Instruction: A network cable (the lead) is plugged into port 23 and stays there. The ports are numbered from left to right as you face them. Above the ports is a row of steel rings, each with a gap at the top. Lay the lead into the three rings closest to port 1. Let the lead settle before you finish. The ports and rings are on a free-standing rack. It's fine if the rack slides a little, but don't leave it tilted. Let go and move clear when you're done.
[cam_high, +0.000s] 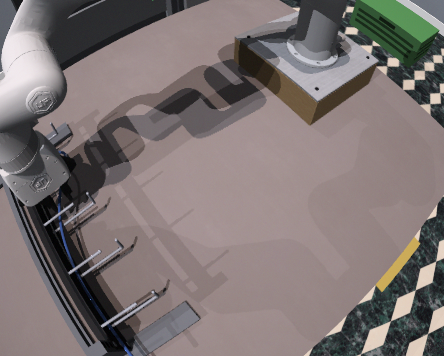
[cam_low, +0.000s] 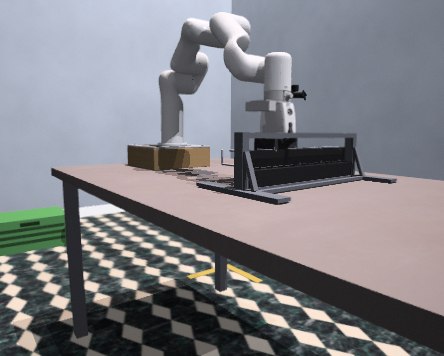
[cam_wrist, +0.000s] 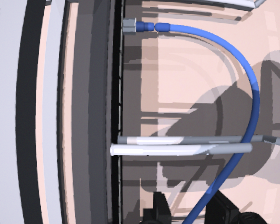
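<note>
My gripper is now 6 cm to the right of the rack, 6 cm short of it and 1 cm above it.
</note>
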